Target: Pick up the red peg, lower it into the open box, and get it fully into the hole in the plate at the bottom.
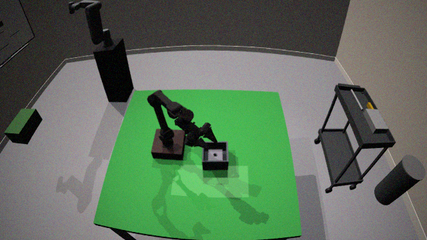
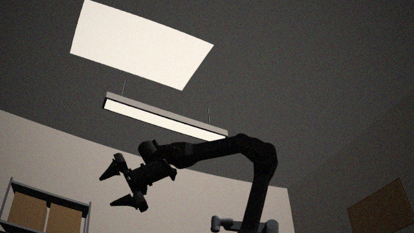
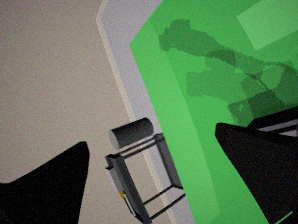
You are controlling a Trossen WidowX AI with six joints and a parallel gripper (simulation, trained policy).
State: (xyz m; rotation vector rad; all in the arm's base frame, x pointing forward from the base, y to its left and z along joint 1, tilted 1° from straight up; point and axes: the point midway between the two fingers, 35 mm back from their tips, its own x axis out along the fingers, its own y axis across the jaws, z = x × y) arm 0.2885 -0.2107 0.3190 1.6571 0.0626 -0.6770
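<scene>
Now: gripper tip 350 mm to the right of the red peg, 330 mm above it and 160 mm past it. From my gripper tip the other things lie so: pale plate: 320 mm below, 170 mm to the left; then grey box: 340 mm below, 170 mm to the left.
</scene>
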